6 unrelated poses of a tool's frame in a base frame.
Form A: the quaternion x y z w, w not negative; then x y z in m.
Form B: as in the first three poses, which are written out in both.
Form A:
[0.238 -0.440 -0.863 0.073 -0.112 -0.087 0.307]
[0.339 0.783 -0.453 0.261 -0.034 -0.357 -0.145]
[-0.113 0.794 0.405 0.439 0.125 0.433 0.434]
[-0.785 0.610 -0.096 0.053 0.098 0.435 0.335]
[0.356 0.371 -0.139 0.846 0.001 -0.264 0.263]
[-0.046 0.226 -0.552 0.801 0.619 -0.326 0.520]
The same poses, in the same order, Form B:
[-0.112 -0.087 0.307 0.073 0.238 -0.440 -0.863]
[-0.034 -0.357 -0.145 0.261 0.339 0.783 -0.453]
[0.125 0.433 0.434 0.439 -0.113 0.794 0.405]
[0.098 0.435 0.335 0.053 -0.785 0.610 -0.096]
[0.001 -0.264 0.263 0.846 0.356 0.371 -0.139]
[0.619 -0.326 0.520 0.801 -0.046 0.226 -0.552]

